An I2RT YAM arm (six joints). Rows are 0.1 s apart.
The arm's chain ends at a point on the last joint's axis. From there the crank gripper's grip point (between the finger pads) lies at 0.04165 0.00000 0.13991 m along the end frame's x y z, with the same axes.
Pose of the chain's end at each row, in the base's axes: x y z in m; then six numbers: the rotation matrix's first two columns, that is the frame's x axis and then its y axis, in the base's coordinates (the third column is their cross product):
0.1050, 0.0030, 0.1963, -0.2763, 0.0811, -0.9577, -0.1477, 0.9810, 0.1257
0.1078, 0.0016, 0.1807, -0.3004, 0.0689, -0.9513, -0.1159, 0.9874, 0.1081
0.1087, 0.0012, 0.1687, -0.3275, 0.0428, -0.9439, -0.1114, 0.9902, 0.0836
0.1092, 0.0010, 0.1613, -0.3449, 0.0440, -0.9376, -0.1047, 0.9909, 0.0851
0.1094, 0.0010, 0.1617, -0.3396, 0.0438, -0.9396, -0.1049, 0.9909, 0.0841
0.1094, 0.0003, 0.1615, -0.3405, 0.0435, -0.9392, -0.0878, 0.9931, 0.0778
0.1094, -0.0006, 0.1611, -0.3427, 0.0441, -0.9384, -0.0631, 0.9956, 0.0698
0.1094, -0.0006, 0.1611, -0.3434, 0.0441, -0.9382, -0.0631, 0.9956, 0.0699
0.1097, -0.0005, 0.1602, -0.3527, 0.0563, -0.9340, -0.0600, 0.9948, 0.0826
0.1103, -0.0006, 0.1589, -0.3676, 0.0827, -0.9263, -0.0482, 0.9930, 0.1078
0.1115, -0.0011, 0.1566, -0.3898, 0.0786, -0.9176, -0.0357, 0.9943, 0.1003
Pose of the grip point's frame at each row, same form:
0.2264, 0.0310, 0.1202, -0.2763, 0.0811, -0.9577, -0.1477, 0.9810, 0.1257
0.2277, 0.0244, 0.1007, -0.3004, 0.0689, -0.9513, -0.1159, 0.9874, 0.1081
0.2263, 0.0215, 0.0847, -0.3275, 0.0428, -0.9439, -0.1114, 0.9902, 0.0836
0.2253, 0.0207, 0.0751, -0.3449, 0.0440, -0.9376, -0.1047, 0.9909, 0.0851
0.2260, 0.0206, 0.0761, -0.3396, 0.0438, -0.9396, -0.1049, 0.9909, 0.0841
0.2262, 0.0174, 0.0756, -0.3405, 0.0435, -0.9392, -0.0878, 0.9931, 0.0778
0.2263, 0.0129, 0.0747, -0.3427, 0.0441, -0.9384, -0.0631, 0.9956, 0.0698
0.2262, 0.0129, 0.0746, -0.3434, 0.0441, -0.9382, -0.0631, 0.9956, 0.0699
0.2257, 0.0138, 0.0727, -0.3527, 0.0563, -0.9340, -0.0600, 0.9948, 0.0826
0.2249, 0.0146, 0.0698, -0.3676, 0.0827, -0.9263, -0.0482, 0.9930, 0.1078
0.2240, 0.0122, 0.0645, -0.3898, 0.0786, -0.9176, -0.0357, 0.9943, 0.1003

